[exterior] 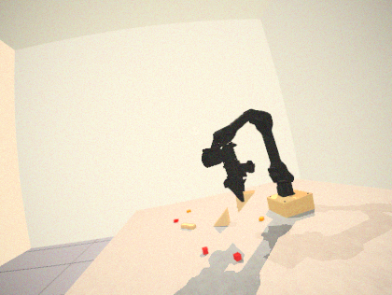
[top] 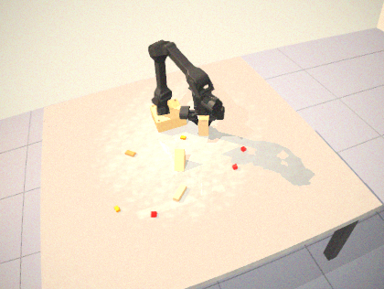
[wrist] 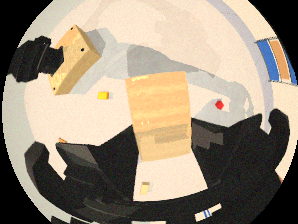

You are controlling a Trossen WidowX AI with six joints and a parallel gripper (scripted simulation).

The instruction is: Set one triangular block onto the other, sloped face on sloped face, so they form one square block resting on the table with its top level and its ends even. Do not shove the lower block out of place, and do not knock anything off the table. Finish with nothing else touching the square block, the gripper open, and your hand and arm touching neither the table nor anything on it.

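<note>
Now: gripper tip 250 mm short of the flat tan bar, 160 mm to the left of it and 120 mm above it. Round my gripper tip: tan triangular block: 10 mm ahead, 10 mm above.
</note>
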